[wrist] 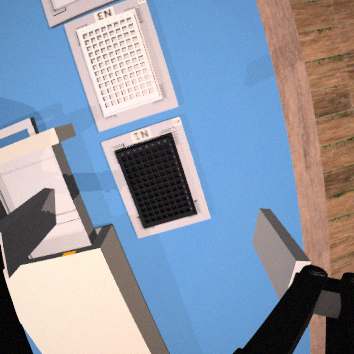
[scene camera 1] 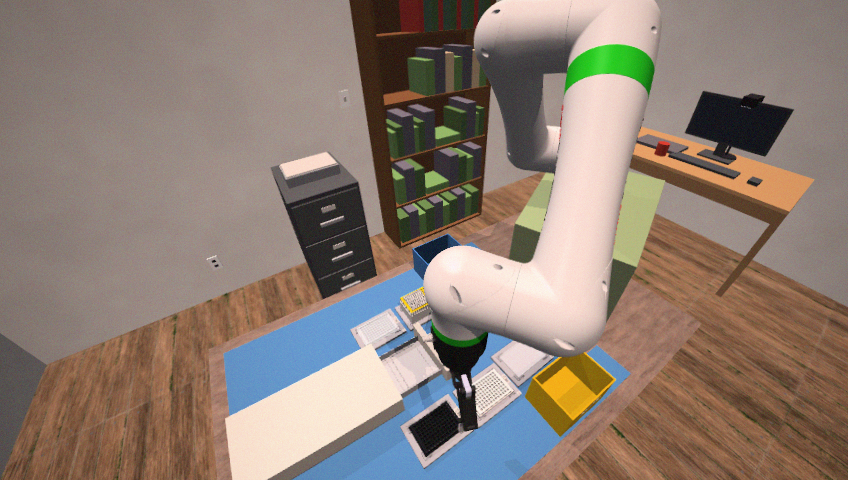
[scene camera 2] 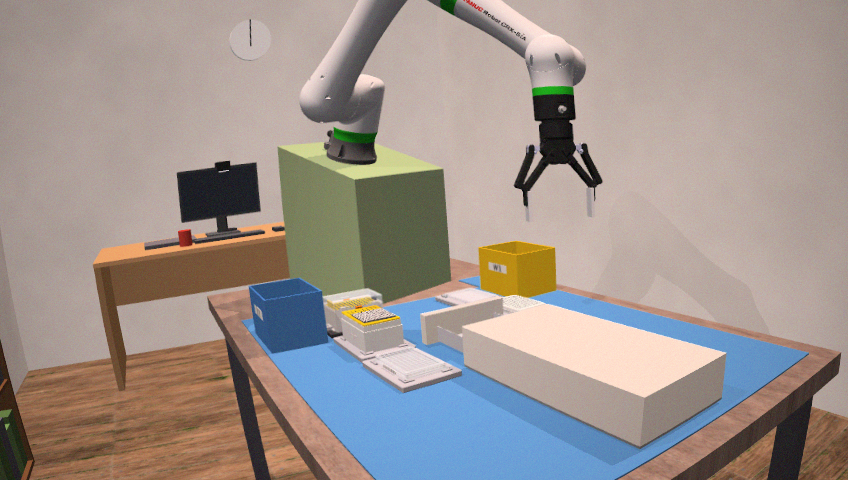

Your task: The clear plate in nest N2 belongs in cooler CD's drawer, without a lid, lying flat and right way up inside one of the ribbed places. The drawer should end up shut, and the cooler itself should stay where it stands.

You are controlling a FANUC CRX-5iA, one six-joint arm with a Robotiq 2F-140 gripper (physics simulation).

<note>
The pictures show: the gripper, a cream cooler, a black plate, a clear plate and a white plate.
The gripper is seen too in the wrist view and in scene camera 1.
</note>
